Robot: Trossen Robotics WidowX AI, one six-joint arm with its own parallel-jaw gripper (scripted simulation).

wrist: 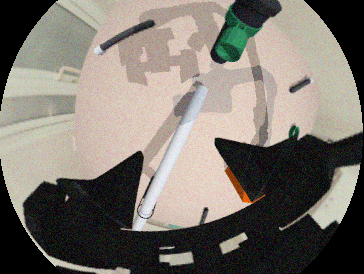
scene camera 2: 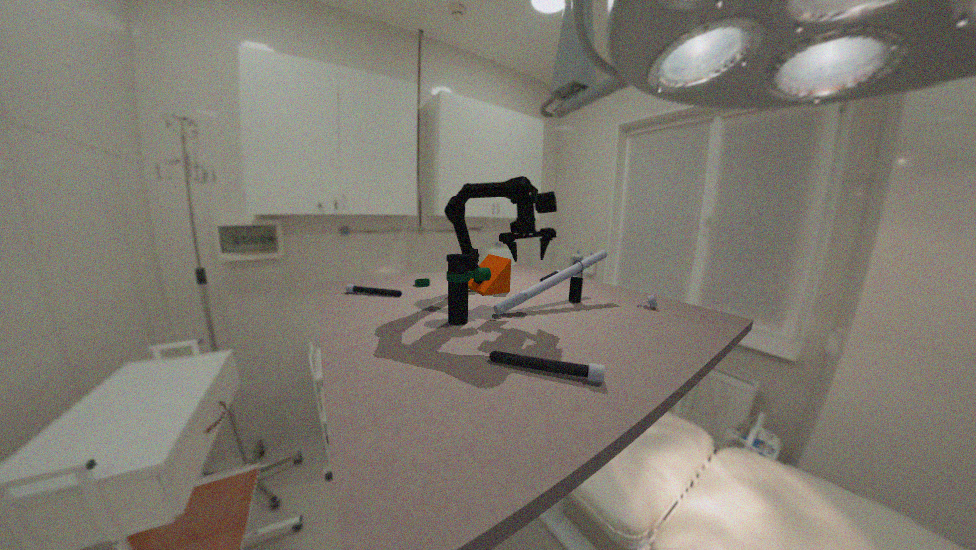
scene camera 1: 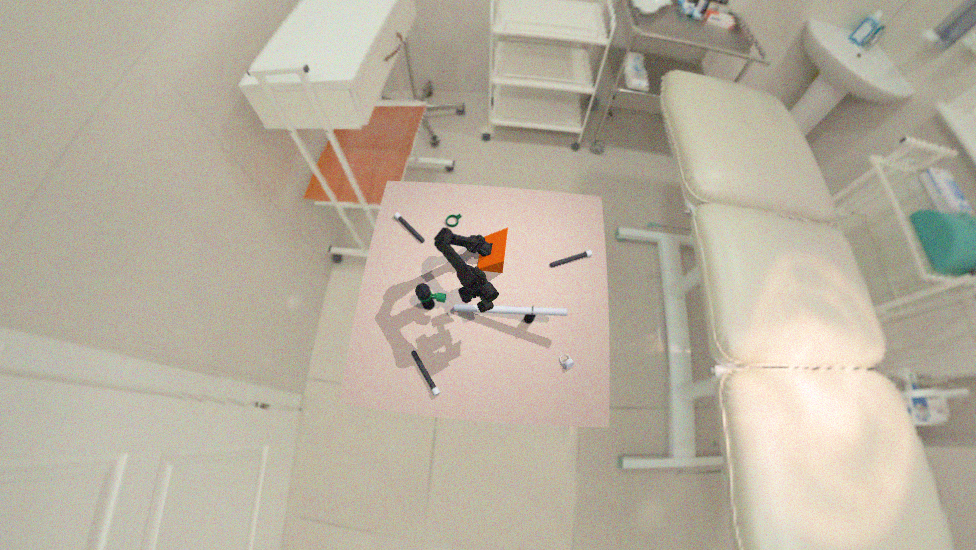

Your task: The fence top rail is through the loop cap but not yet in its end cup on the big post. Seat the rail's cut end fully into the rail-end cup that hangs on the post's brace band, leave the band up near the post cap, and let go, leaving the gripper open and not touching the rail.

white rail: wrist; scene camera 2; scene camera 1 496,309
same spot on white rail: (wrist: 165,167) = (scene camera 2: 547,279)
